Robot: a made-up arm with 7 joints.
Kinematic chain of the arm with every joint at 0, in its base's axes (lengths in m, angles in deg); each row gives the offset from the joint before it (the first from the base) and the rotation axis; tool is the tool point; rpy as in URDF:
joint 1: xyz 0 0 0.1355 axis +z
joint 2: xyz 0 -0.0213 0.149 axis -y
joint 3: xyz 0 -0.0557 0.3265 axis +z
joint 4: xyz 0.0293 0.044 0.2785 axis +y
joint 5: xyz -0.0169 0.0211 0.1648 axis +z
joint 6: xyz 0 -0.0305 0.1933 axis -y
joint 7: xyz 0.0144 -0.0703 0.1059 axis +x
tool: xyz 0 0 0 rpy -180 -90 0
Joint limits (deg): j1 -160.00..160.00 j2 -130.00..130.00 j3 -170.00..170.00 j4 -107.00..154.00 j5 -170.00..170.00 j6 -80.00..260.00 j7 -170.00..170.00
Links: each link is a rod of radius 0.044 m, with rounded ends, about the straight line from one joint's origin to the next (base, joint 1, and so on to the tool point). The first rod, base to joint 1, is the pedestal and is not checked.
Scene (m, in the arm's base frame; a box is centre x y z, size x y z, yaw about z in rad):
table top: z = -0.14
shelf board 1: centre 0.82 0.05 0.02 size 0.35 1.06 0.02 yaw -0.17
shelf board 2: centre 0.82 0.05 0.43 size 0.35 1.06 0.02 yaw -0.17
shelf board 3: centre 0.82 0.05 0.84 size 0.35 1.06 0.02 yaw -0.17
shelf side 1: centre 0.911 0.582 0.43 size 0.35 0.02 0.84 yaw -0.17
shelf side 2: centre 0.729 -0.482 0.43 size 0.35 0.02 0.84 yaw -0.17
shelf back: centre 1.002 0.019 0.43 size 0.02 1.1 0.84 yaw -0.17
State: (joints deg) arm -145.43 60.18 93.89 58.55 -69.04 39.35 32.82
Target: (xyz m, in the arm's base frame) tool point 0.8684 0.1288 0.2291
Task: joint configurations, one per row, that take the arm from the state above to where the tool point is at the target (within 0.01 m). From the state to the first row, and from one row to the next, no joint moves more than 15 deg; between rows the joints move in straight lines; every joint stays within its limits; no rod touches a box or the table.
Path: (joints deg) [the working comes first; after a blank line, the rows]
Joints at the target: -147.92 80.38 102.75 83.74 -72.32 40.59 32.82
Straight joint move there: touches shelf board 2.

1: -135.76 56.94 92.17 70.21 -68.24 38.96 32.82
2: -126.09 53.70 90.45 81.87 -67.44 38.57 32.82
3: -116.43 50.45 88.74 93.53 -66.65 38.17 32.82
4: -106.76 47.21 87.02 105.19 -65.85 37.78 32.82
5: -110.73 54.76 92.83 116.25 -68.05 37.69 32.82
6: -114.71 62.31 98.65 127.30 -70.25 37.60 32.82
7: -118.68 69.86 104.46 138.36 -72.44 37.51 32.82
8: -125.99 72.49 104.03 124.70 -72.41 38.28 32.82
9: -133.30 75.12 103.60 111.05 -72.38 39.05 32.82
10: -140.61 77.75 103.18 97.40 -72.35 39.82 32.82
11: -147.92 80.38 102.75 83.74 -72.32 40.59 32.82

